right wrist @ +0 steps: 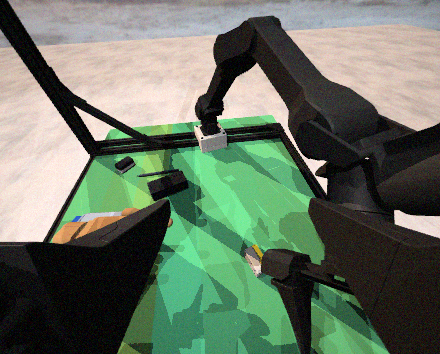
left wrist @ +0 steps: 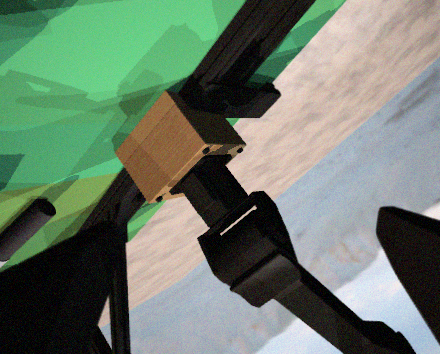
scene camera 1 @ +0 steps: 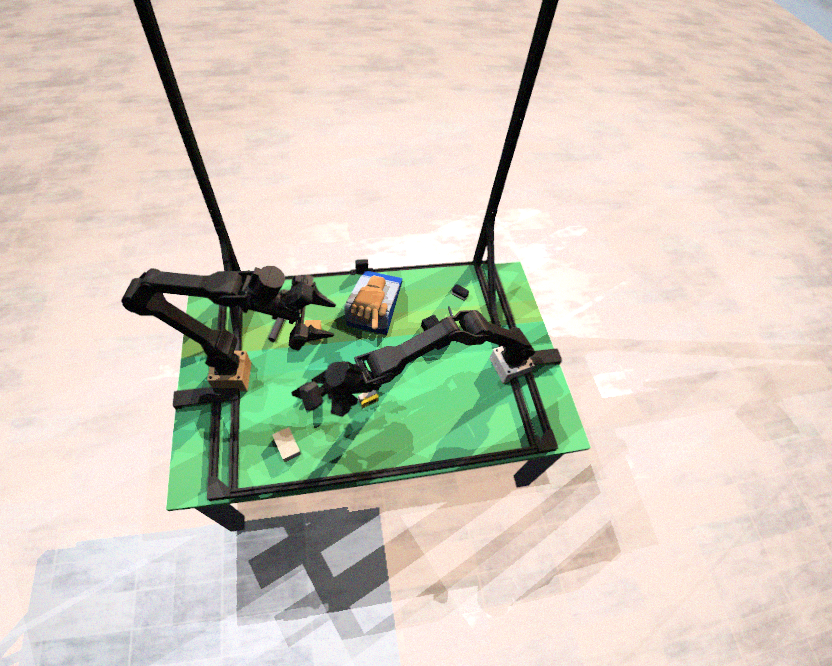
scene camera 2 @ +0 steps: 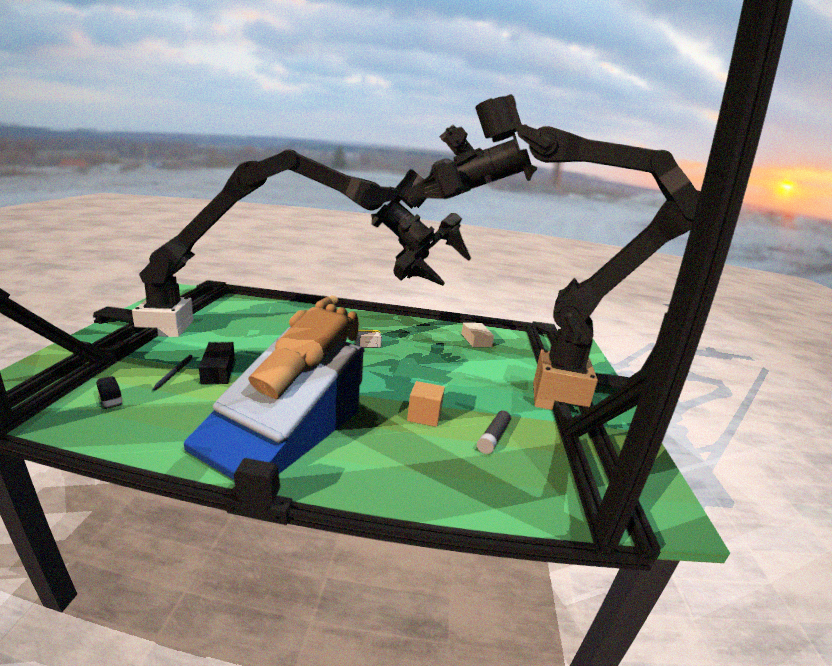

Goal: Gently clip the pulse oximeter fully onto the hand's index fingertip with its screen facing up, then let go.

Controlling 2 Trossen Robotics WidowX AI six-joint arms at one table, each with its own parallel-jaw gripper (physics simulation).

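Places are measured from the left arm's base along level axes (x ahead, y left, z up), in metres.
Pixels of known places: left gripper, fingertip midpoint: (left wrist: 248, 227) (scene camera 2: 457, 271); right gripper, fingertip midpoint: (right wrist: 239, 205) (scene camera 1: 334, 320) (scene camera 2: 411, 193); left arm's base, origin of the base link: (right wrist: 209, 130) (scene camera 1: 513, 357) (scene camera 2: 162, 303); right arm's base, origin of the base link: (left wrist: 200, 172) (scene camera 1: 226, 365) (scene camera 2: 567, 363).
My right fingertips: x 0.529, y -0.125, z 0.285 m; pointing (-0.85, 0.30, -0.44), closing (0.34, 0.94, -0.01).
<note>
For each thing: its middle in the pictures, then the offset to it from my right fingertips.
- small white block with a yellow strip, body centre: (scene camera 2: 368, 338) (right wrist: 256, 260) (scene camera 1: 368, 398) 0.328 m down, 0.057 m back, 0.083 m left
- small rounded black-and-white object, body centre: (scene camera 2: 109, 391) (scene camera 1: 460, 292) (right wrist: 125, 164) 0.328 m down, 0.497 m back, 0.195 m right
- black box, body centre: (scene camera 2: 217, 361) (right wrist: 168, 185) (scene camera 1: 436, 331) 0.327 m down, 0.346 m back, 0.068 m right
- thin pen, body centre: (scene camera 2: 172, 372) (right wrist: 157, 173) 0.339 m down, 0.426 m back, 0.095 m right
- orange block, body centre: (scene camera 2: 426, 403) (scene camera 1: 313, 330) 0.319 m down, 0.035 m ahead, 0.200 m right
- dark cylinder, body centre: (left wrist: 18, 234) (scene camera 2: 495, 430) (scene camera 1: 277, 327) 0.331 m down, 0.142 m ahead, 0.259 m right
- beige block, body centre: (scene camera 2: 477, 334) (scene camera 1: 286, 444) 0.329 m down, 0.207 m ahead, 0.141 m left
A tan hand (scene camera 1: 371, 297) (scene camera 2: 322, 325) (right wrist: 92, 227) lies on a blue and white wedge (scene camera 1: 394, 295) (scene camera 2: 228, 444), one finger extended. A small white block with a yellow strip (scene camera 1: 368, 397) (scene camera 2: 369, 338) (right wrist: 254, 260) lies on the table. A small rounded black-and-white object (scene camera 1: 460, 292) (scene camera 2: 108, 392) (right wrist: 124, 164) lies near the table's edge. I cannot tell which is the pulse oximeter; no screen is readable. My left gripper (scene camera 1: 318, 408) (scene camera 2: 456, 271) is open, empty, above the table. My right gripper (scene camera 1: 333, 319) (right wrist: 239, 205) is open, empty, beside the hand in scene camera 1.
A black box (scene camera 2: 216, 362) (right wrist: 168, 185) and a thin pen (scene camera 2: 172, 372) (right wrist: 159, 173) lie beside the wedge. An orange block (scene camera 2: 426, 403), a dark cylinder (scene camera 2: 493, 431) (left wrist: 26, 230) and a beige block (scene camera 1: 285, 443) (scene camera 2: 477, 334) lie elsewhere. The arms cross closely in scene camera 2.
</note>
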